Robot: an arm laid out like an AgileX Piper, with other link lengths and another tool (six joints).
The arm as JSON. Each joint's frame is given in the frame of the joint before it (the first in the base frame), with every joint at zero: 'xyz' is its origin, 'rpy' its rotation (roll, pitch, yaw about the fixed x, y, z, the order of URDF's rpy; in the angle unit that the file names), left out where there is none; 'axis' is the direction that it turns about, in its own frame. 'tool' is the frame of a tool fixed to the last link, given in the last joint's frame.
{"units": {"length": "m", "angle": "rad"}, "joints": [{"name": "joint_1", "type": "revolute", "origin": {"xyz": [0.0, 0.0, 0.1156], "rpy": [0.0, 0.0, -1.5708]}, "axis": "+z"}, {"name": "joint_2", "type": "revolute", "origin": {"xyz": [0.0, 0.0, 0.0], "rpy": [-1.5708, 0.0, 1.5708]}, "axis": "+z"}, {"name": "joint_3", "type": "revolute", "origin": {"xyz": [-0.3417, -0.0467, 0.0]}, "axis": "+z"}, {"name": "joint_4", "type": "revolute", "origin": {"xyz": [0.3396, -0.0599, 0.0], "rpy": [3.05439, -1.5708, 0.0]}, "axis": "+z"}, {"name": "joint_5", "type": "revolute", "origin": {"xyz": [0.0, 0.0, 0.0], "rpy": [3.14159, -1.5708, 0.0]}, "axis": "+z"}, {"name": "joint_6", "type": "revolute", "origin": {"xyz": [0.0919, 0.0, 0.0], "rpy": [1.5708, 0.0, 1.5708]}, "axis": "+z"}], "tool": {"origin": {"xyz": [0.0, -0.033, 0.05], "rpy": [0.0, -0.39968, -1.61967]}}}
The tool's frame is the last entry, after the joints.
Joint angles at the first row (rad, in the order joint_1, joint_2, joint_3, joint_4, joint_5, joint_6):
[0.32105 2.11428 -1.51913 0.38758 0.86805 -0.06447]
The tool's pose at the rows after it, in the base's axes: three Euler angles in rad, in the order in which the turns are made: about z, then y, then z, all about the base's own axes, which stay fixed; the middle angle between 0 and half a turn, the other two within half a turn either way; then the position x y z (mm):
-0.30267 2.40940 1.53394 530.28 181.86 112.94
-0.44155 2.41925 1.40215 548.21 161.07 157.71
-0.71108 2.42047 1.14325 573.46 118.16 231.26
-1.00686 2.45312 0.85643 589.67 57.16 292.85
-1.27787 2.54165 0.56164 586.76 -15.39 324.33
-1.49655 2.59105 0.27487 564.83 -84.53 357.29
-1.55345 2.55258 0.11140 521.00 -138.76 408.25
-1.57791 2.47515 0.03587 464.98 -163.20 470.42
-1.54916 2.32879 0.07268 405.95 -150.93 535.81
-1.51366 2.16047 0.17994 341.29 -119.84 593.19
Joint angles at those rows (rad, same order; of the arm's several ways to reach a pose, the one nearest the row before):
[0.31550 2.10084 -1.53577 0.36704 0.88926 -0.06204]
[0.28201 2.05636 -1.59289 0.30799 0.90405 -0.03687]
[0.22098 1.99370 -1.68905 0.19806 0.90587 -0.00649]
[0.14564 1.95395 -1.77575 0.03517 0.91368 0.00666]
[0.05861 1.92326 -1.79592 -0.14918 0.94390 0.00756]
[-0.03559 1.87210 -1.79590 -0.27765 0.99421 0.00758]
[-0.13449 1.77438 -1.79590 -0.29757 1.04875 0.00758]
[-0.20301 1.64366 -1.79592 -0.27659 1.09540 -0.02211]
[-0.22256 1.48995 -1.79593 -0.20157 1.10887 -0.04356]
[-0.22253 1.32548 -1.79016 -0.06959 1.11352 -0.08636]

